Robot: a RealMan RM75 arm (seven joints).
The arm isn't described. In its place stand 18 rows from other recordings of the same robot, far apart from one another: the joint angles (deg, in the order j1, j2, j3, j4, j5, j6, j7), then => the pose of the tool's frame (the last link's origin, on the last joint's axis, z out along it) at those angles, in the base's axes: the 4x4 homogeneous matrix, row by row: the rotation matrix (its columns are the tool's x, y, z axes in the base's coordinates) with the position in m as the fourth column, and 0 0 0 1 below.
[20.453, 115.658, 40.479, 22.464, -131.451, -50.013, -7.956] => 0.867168, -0.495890, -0.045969, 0.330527; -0.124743, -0.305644, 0.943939, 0.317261; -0.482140, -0.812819, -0.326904, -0.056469; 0, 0, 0, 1
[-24.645, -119.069, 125.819, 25.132, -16.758, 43.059, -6.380] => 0.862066, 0.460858, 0.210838, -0.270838; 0.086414, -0.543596, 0.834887, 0.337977; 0.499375, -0.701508, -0.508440, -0.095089; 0, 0, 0, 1
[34.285, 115.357, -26.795, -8.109, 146.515, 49.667, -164.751] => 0.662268, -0.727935, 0.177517, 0.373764; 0.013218, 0.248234, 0.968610, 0.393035; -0.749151, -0.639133, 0.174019, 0.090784; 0, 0, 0, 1
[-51.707, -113.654, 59.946, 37.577, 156.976, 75.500, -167.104] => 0.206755, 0.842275, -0.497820, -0.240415; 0.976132, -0.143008, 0.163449, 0.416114; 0.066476, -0.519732, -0.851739, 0.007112; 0, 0, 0, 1
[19.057, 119.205, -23.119, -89.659, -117.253, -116.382, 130.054] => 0.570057, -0.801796, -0.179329, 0.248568; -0.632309, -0.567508, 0.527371, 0.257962; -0.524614, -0.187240, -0.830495, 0.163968; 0, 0, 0, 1
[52.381, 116.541, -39.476, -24.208, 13.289, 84.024, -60.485] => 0.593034, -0.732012, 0.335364, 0.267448; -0.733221, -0.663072, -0.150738, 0.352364; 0.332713, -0.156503, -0.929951, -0.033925; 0, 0, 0, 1
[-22.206, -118.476, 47.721, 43.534, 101.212, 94.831, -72.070] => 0.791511, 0.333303, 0.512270, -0.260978; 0.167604, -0.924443, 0.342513, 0.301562; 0.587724, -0.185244, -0.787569, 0.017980; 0, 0, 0, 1
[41.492, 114.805, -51.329, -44.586, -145.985, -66.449, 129.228] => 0.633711, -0.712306, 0.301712, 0.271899; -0.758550, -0.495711, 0.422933, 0.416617; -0.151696, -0.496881, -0.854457, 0.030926; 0, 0, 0, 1
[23.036, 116.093, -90.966, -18.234, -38.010, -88.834, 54.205] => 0.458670, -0.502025, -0.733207, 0.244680; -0.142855, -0.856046, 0.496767, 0.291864; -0.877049, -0.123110, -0.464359, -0.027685; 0, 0, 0, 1
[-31.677, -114.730, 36.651, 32.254, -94.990, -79.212, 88.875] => 0.364423, 0.760136, 0.537949, -0.254573; 0.287561, -0.641298, 0.711369, 0.385935; 0.885723, -0.104546, -0.452289, 0.075646; 0, 0, 0, 1
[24.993, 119.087, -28.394, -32.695, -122.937, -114.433, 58.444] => 0.754812, -0.191032, -0.627507, 0.273559; -0.154200, -0.981520, 0.113320, 0.245477; -0.637558, 0.011227, -0.770320, 0.006413; 0, 0, 0, 1
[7.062, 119.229, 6.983, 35.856, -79.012, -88.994, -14.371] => 0.621124, -0.774694, 0.118554, 0.325182; 0.058563, 0.196729, 0.978707, 0.194172; -0.781521, -0.600955, 0.167562, -0.050036; 0, 0, 0, 1
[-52.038, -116.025, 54.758, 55.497, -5.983, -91.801, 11.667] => 0.218327, 0.718700, -0.660154, -0.217840; 0.975695, -0.147737, 0.161844, 0.410441; 0.018788, -0.679444, -0.733487, 0.060097; 0, 0, 0, 1
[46.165, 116.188, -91.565, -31.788, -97.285, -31.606, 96.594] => 0.944887, -0.325296, 0.037035, 0.194681; -0.284596, -0.760167, 0.584082, 0.440982; -0.161847, -0.562431, -0.810850, -0.070726; 0, 0, 0, 1
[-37.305, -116.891, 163.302, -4.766, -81.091, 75.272, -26.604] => 0.602346, 0.725092, 0.333797, -0.291054; -0.225645, -0.246445, 0.942523, 0.387808; 0.765679, -0.643044, 0.015168, 0.047149; 0, 0, 0, 1
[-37.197, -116.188, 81.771, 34.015, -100.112, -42.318, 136.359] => 0.976066, -0.125672, 0.177490, -0.217472; -0.210078, -0.755911, 0.620054, 0.419699; 0.056243, -0.642500, -0.764219, -0.044256; 0, 0, 0, 1
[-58.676, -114.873, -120.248, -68.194, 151.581, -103.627, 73.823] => 0.920755, -0.072919, -0.383266, -0.090324; -0.000011, -0.982383, 0.186881, 0.408620; -0.390141, -0.172067, -0.904535, 0.058867; 0, 0, 0, 1
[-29.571, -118.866, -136.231, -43.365, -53.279, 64.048, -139.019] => 0.122567, 0.990598, -0.060767, -0.314521; 0.825033, -0.067667, 0.561018, 0.368970; 0.551632, -0.118897, -0.825570, 0.015518; 0, 0, 0, 1
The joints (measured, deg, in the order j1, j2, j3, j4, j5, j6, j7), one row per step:
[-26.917 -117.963 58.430 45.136 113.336 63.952 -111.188]
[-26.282 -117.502 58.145 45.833 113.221 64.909 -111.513]
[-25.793 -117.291 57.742 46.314 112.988 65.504 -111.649]
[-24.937 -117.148 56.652 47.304 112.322 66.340 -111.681]
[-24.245 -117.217 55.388 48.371 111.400 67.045 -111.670]
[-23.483 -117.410 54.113 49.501 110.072 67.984 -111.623]
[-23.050 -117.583 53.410 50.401 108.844 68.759 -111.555]
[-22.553 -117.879 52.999 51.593 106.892 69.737 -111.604]
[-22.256 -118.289 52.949 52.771 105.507 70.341 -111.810]
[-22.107 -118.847 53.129 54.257 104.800 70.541 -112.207]
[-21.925 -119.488 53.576 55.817 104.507 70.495 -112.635]
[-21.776 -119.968 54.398 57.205 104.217 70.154 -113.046]
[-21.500 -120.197 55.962 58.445 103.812 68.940 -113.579]
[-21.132 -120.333 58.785 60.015 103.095 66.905 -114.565]
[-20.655 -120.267 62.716 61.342 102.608 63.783 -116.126]
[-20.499 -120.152 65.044 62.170 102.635 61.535 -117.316]
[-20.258 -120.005 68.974 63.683 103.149 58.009 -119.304]
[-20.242 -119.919 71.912 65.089 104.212 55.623 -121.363]
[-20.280 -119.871 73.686 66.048 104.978 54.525 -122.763]
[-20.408 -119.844 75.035 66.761 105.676 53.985 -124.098]
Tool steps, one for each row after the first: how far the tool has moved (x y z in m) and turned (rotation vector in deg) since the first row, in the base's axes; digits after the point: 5 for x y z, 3 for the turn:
[-0.00271 -0.00207 0.00550 0.056 -0.166 0.227]
[-0.00453 -0.00354 0.00933 0.337 -0.513 0.466]
[-0.00674 -0.00532 0.01650 1.433 -1.439 0.809]
[-0.00696 -0.00601 0.02342 2.866 -2.705 0.976]
[-0.00605 -0.00735 0.02999 4.306 -4.448 1.002]
[-0.00341 -0.00781 0.03436 5.253 -5.860 0.628]
[0.00213 -0.00825 0.03854 6.228 -7.933 -0.115]
[0.00824 -0.00811 0.04061 6.860 -9.438 -0.899]
[0.01519 -0.00707 0.04162 7.378 -10.261 -1.772]
[0.02187 -0.00635 0.04120 7.690 -10.631 -2.608]
[0.02821 -0.00532 0.04030 7.898 -10.720 -3.427]
[0.03327 -0.00362 0.03892 8.266 -10.341 -3.942]
[0.04097 -0.00110 0.03564 8.528 -9.813 -4.587]
[0.04762 0.00146 0.02930 8.581 -8.830 -4.619]
[0.05147 0.00396 0.02612 8.888 -8.005 -4.482]
[0.05864 0.00711 0.01984 9.160 -6.420 -4.595]
[0.06567 0.00925 0.01479 9.114 -5.117 -4.826]
[0.07096 0.00994 0.01143 8.829 -4.434 -5.140]
[0.07568 0.01009 0.00825 8.292 -4.055 -5.350]

